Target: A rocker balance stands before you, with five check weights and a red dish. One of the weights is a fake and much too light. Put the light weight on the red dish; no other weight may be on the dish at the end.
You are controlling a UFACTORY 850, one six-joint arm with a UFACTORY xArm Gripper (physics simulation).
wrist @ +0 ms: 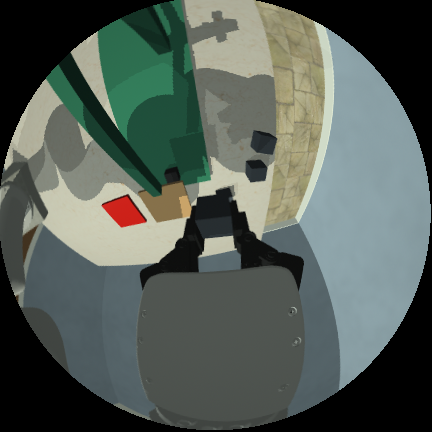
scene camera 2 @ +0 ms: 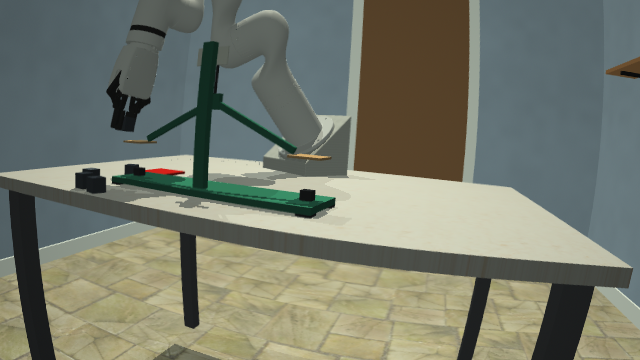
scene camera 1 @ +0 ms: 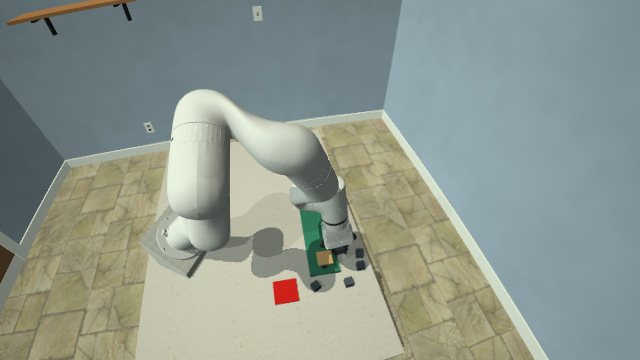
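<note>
My gripper (scene camera 1: 340, 250) (scene camera 2: 123, 121) (wrist: 215, 212) is shut on a dark check weight, held beside and a little above one tan pan (scene camera 1: 324, 258) (scene camera 2: 140, 141) (wrist: 164, 206) of the green rocker balance (scene camera 1: 312, 235) (scene camera 2: 204, 125) (wrist: 150, 80). The other tan pan (scene camera 2: 310, 157) is bare. Two dark weights (scene camera 1: 359, 253) (scene camera 1: 360, 265) (wrist: 263, 142) (wrist: 256, 170) stand beside the balance; a third (scene camera 1: 349, 282) and a fourth (scene camera 1: 315, 286) (scene camera 2: 131, 168) stand beyond its end. The red dish (scene camera 1: 286, 291) (scene camera 2: 164, 171) (wrist: 124, 211) lies flat with no weight on it.
The balance's tall green post and sloping arms stand close to my gripper. Small black blocks (scene camera 2: 139, 171) (scene camera 2: 307, 194) sit on its base ends. The table edge (scene camera 2: 300, 242) runs near the weights. My arm's base (scene camera 1: 172, 245) stands on the table.
</note>
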